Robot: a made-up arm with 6 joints. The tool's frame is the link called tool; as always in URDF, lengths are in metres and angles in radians. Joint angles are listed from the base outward.
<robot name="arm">
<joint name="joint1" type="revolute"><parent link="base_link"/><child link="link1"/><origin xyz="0 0 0.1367" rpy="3.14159 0 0"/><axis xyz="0 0 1"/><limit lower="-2.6" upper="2.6"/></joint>
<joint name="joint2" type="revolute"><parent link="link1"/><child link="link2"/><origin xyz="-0.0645 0.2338 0.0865" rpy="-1.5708 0 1.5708"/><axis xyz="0 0 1"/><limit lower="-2.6" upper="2.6"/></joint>
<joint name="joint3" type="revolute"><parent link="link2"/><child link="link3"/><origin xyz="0.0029 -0.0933 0.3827" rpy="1.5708 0 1.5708"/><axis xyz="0 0 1"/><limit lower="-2.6" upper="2.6"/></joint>
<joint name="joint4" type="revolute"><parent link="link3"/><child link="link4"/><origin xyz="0.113 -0.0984 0.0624" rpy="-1.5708 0 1.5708"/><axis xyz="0 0 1"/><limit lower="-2.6" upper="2.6"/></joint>
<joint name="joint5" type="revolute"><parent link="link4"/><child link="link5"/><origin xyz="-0.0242 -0.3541 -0.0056" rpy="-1.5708 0 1.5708"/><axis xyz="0 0 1"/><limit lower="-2.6" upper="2.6"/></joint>
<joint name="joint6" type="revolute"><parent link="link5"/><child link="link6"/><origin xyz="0.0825 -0.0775 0.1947" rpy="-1.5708 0 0"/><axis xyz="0 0 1"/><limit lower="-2.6" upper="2.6"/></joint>
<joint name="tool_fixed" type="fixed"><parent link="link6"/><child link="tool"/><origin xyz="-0.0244 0.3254 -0.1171" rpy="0 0 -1.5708"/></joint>
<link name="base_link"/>
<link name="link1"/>
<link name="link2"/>
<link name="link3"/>
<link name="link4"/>
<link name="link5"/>
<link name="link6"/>
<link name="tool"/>
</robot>
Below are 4 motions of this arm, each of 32 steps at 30 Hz.
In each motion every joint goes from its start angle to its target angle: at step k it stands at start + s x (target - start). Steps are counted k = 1, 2, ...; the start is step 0. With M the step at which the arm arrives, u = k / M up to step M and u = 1 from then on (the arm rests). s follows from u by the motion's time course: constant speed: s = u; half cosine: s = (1 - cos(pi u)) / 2; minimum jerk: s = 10 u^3 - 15 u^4 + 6 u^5.
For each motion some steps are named. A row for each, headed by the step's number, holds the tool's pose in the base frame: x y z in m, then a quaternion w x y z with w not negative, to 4 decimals.
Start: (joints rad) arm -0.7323 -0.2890 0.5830 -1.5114 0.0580 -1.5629
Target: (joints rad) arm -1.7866 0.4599 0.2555 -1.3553 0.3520 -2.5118
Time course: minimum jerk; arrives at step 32
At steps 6, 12, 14, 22, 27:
6: -0.2261 -0.3180 -0.0179 0.9168 0.2168 -0.1659 0.2915
12: -0.1949 -0.3386 -0.0151 0.9308 0.1489 -0.1058 0.3165
14: -0.1768 -0.3423 -0.0186 0.9353 0.1108 -0.0915 0.3234
22: -0.0936 -0.3100 -0.0792 0.9388 -0.0300 -0.1317 0.3170
27: -0.0622 -0.2797 -0.1179 0.9350 -0.0590 -0.1760 0.3023

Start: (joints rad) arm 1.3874 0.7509 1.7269 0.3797 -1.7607 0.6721
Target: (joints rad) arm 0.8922 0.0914 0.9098 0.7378 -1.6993 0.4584
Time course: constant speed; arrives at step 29
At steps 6, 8, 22, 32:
6: -0.9760 0.4725 0.1489 0.2255 -0.7368 0.1918 -0.6078
8: -0.9908 0.4443 0.1204 0.2518 -0.7147 0.1981 -0.6218
22: -1.0361 0.2765 -0.0528 0.4360 -0.5480 0.2612 -0.6643
32: -1.0336 0.2136 -0.1084 0.5205 -0.4650 0.3070 -0.6470

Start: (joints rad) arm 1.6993 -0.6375 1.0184 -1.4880 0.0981 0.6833
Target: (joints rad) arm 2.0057 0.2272 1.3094 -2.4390 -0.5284 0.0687
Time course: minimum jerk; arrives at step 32
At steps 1, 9, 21, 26, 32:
1: -0.5249 0.1401 0.2558 0.8582 -0.4961 -0.1146 0.0651
9: -0.4596 0.1803 0.3313 0.8437 -0.5318 -0.0105 0.0730
21: -0.0088 0.2505 0.4088 0.6690 -0.6161 0.3314 0.2509
26: 0.1057 0.2365 0.3460 0.6176 -0.6032 0.3745 0.3383
32: 0.1331 0.2311 0.3233 0.6051 -0.5961 0.3820 0.3641

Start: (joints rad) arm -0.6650 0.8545 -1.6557 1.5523 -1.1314 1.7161
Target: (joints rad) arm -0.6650 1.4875 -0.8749 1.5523 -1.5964 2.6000
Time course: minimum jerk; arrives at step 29
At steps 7, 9, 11, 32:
7: -0.0605 -0.2253 0.6189 0.3391 -0.2721 0.8459 -0.3090
9: -0.0985 -0.2262 0.6356 0.3680 -0.2492 0.8399 -0.3115
11: -0.1495 -0.2283 0.6532 0.4049 -0.2218 0.8304 -0.3119
32: -0.5095 -0.2974 0.6641 0.6331 -0.0944 0.7300 -0.2394

